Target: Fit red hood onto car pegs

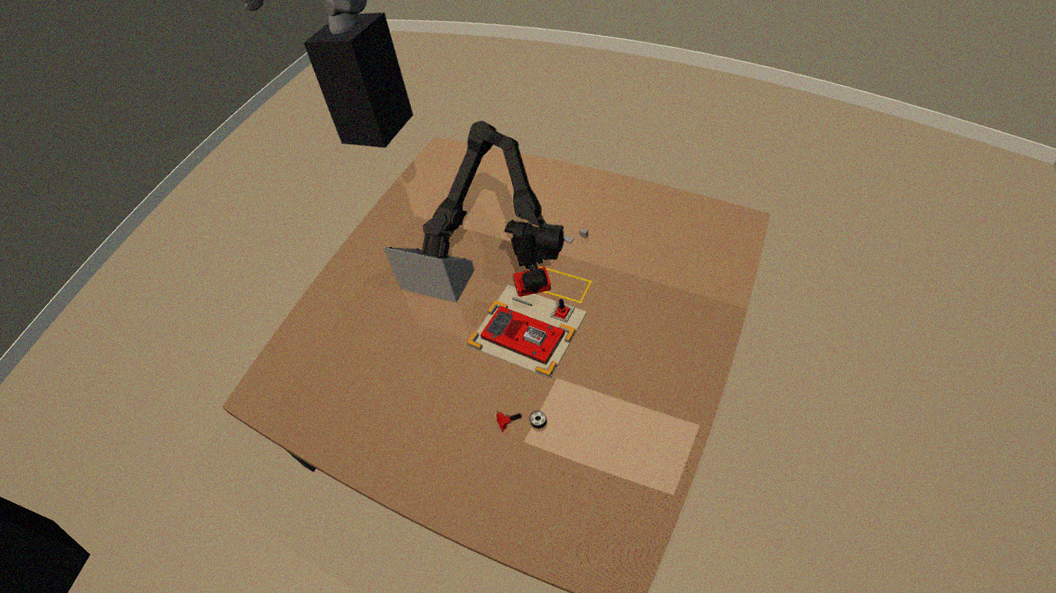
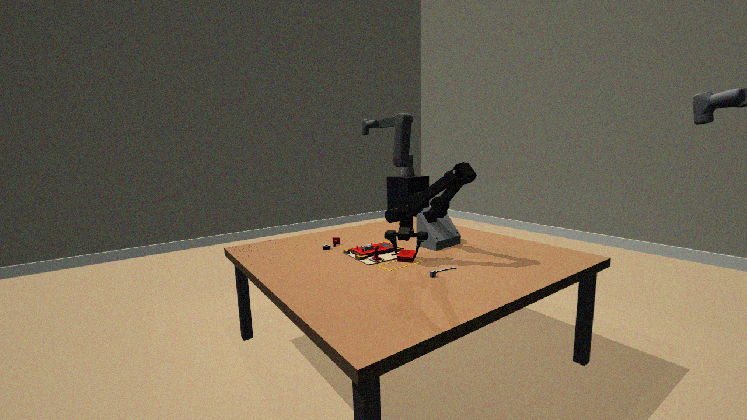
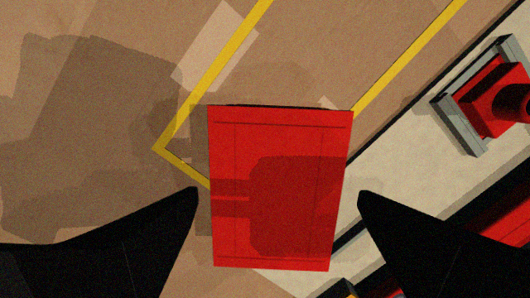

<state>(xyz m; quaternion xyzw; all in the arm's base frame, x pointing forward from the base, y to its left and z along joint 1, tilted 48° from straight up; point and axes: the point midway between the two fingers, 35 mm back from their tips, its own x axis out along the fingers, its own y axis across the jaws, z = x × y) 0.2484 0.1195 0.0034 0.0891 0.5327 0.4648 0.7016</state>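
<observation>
The red hood is 1 cm below my gripper tip. Also, from my gripper tip: round part: 17 cm ahead, 40 cm to the right, 2 cm below; pale jig plate: 5 cm ahead, 16 cm to the right, 1 cm below.
</observation>
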